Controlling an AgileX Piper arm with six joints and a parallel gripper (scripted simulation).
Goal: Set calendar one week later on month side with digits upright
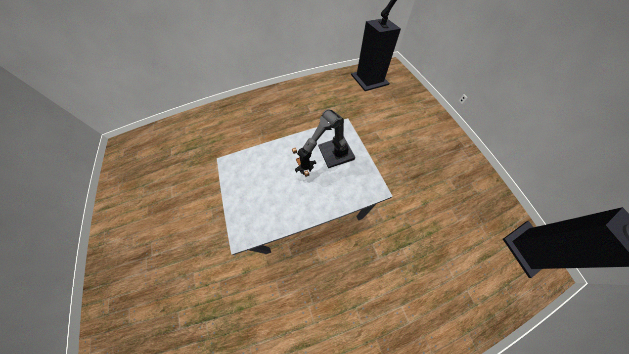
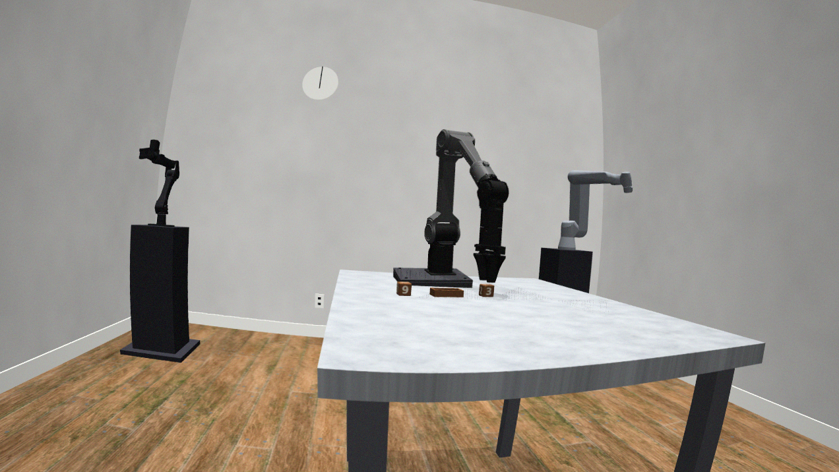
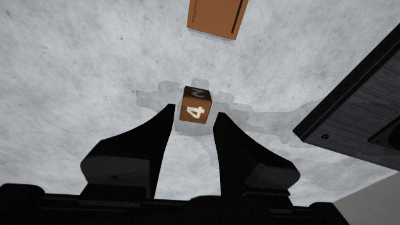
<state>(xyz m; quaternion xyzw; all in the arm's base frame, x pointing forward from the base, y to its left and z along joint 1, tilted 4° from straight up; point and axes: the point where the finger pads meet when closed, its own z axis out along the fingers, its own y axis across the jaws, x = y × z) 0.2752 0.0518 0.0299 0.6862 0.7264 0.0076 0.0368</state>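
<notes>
My hand is 3 cm above the brown cube. Also, from my hand: tray 11 cm to the right, 3 cm below, 1 cm ahead.
</notes>
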